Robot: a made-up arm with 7 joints. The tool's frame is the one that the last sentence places.
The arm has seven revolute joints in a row. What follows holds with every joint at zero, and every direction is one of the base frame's. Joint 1 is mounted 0.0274 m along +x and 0.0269 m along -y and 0.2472 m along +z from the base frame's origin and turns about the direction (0.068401, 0.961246, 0.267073), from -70.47 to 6.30 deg. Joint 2 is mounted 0.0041 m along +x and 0.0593 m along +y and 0.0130 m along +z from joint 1 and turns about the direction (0.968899, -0.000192, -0.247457), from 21.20 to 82.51 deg. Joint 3 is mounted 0.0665 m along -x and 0.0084 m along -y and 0.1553 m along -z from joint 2 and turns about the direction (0.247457, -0.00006, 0.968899), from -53.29 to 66.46 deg. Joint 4 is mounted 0.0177 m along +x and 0.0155 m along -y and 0.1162 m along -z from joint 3 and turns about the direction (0.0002, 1, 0.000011), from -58.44 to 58.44 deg. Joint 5 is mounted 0.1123 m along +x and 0.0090 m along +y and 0.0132 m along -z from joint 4 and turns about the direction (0.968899, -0.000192, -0.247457), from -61.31 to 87.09 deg. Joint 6 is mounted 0.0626 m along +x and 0.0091 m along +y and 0.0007 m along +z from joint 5 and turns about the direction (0.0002, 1, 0.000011), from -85.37 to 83.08 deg. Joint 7 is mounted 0.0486 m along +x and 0.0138 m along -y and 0.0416 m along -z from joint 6 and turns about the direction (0.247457, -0.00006, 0.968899), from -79.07 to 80.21 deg. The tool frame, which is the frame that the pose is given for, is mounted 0.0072 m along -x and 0.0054 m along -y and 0.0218 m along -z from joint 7; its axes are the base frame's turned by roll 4.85, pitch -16.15 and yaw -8.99 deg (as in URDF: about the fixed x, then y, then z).
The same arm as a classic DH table. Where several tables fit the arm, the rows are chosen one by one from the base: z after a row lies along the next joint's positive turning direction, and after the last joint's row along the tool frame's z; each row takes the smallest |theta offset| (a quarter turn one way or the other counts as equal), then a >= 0, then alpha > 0; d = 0 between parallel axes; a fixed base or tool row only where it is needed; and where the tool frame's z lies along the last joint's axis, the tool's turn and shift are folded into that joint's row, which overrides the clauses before.
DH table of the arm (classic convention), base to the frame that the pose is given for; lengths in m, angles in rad. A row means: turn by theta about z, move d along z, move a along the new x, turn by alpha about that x. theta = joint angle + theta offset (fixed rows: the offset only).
base (fixed): a 0.0292  alpha -1.3004  d 0.2541  theta offset -0.0710
joint 1: a -0.0033  alpha -1.5708  d 0.0349  theta offset -1.3111
joint 2: a 0.0084  alpha 1.5708  d -0.0252  theta offset 1.2915
joint 3: a 0.0459  alpha -1.5708  d -0.2751  theta offset 1.5708
joint 4: a 0.0150  alpha -1.5708  d -0.0065  theta offset -1.5708
joint 5: a 0.0162  alpha 1.5708  d 0.1725  theta offset 0.0000
joint 6: a 0.0574  alpha 1.5708  d -0.0047  theta offset 1.5708
joint 7: a 0.0053  alpha 0.5427  d -0.0545  theta offset -1.4929
tool (fixed): a 0.0000  alpha 0.0000  d 0.0039  theta offset 1.3534
Joint limits (rad, base to tool): -1.2299..0.1100 0.3700..1.4401 -0.9301..1.1599 -1.0200..1.0200 -1.0701..1.5200 -1.4900..1.4500 -1.3800..1.3999

